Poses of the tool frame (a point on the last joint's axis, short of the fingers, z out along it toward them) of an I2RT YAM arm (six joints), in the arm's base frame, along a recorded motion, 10 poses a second.
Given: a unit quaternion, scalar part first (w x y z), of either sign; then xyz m.
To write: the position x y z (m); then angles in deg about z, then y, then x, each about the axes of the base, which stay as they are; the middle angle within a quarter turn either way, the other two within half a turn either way. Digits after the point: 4 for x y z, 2 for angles.
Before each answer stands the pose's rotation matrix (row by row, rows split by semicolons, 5 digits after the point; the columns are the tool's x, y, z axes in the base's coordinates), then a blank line. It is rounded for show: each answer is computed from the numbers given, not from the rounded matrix.
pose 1, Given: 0.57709 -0.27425 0.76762 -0.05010 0.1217 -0.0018 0.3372
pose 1, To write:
-0.18351 -0.36322 0.91345; -0.47887 0.84455 0.23962; -0.85849 -0.39345 -0.32891

0.1217 -0.0018 0.3372 116.80 65.99 -143.93
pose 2, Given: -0.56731 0.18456 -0.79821 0.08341 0.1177 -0.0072 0.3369
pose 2, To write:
-0.28819 -0.20000 0.93645; -0.38927 0.91796 0.07625; -0.87488 -0.34256 -0.34240

0.1177 -0.0072 0.3369 145.24 69.46 -167.45
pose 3, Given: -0.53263 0.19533 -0.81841 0.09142 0.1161 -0.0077 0.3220
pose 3, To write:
-0.35630 -0.22233 0.90753; -0.41711 0.90698 0.05844; -0.83610 -0.35771 -0.41590

0.1161 -0.0077 0.3220 148.04 65.17 -172.00
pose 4, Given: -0.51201 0.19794 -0.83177 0.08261 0.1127 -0.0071 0.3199
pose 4, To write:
-0.39733 -0.24469 0.88445; -0.41388 0.90799 0.06527; -0.81905 -0.34012 -0.46204

0.1127 -0.0071 0.3199 148.37 62.18 -171.96
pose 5, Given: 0.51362 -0.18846 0.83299 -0.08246 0.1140 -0.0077 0.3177
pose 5, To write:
-0.40135 -0.22927 0.88677; -0.39868 0.91537 0.05622; -0.82460 -0.33097 -0.45879

0.1140 -0.0077 0.3177 150.26 62.47 -173.01
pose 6, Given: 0.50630 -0.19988 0.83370 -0.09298 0.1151 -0.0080 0.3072
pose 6, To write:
-0.40741 -0.23913 0.88138; -0.42743 0.90280 0.04736; -0.80704 -0.35744 -0.47003

0.1151 -0.0080 0.3072 149.59 61.81 -174.25
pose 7, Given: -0.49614 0.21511 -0.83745 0.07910 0.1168 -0.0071 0.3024
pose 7, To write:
-0.41515 -0.28180 0.86501; -0.43877 0.89494 0.08096; -0.79695 -0.34593 -0.49518

0.1168 -0.0071 0.3024 145.83 59.88 -170.71
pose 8, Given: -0.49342 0.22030 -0.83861 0.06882 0.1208 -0.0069 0.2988
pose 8, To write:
-0.41601 -0.30158 0.85790; -0.43741 0.89346 0.10197; -0.79725 -0.33283 -0.50360

0.1208 -0.0069 0.2988 144.06 59.08 -168.55
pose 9, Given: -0.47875 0.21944 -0.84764 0.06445 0.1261 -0.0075 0.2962
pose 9, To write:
-0.44529 -0.31030 0.83990; -0.43372 0.89538 0.10085; -0.78333 -0.31937 -0.53329

0.1261 -0.0075 0.2962 145.13 57.13 -169.29
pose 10, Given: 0.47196 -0.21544 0.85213 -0.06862 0.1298 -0.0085 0.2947
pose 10, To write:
-0.46168 -0.30240 0.83391; -0.43194 0.89775 0.08641; -0.77478 -0.32031 -0.54509

0.1298 -0.0085 0.2947 146.78 56.50 -170.99
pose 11, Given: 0.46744 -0.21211 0.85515 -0.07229 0.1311 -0.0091 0.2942
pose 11, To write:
-0.47302 -0.29519 0.83013; -0.43035 0.89957 0.07466; -0.76880 -0.32194 -0.55255

0.1311 -0.0091 0.2942 148.03 56.11 -172.30
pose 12, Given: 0.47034 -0.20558 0.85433 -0.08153 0.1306 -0.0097 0.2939
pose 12, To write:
-0.47304 -0.27457 0.83716; -0.42796 0.90218 0.05408; -0.77012 -0.33269 -0.54427

0.1306 -0.0097 0.2939 149.87 56.84 -174.33
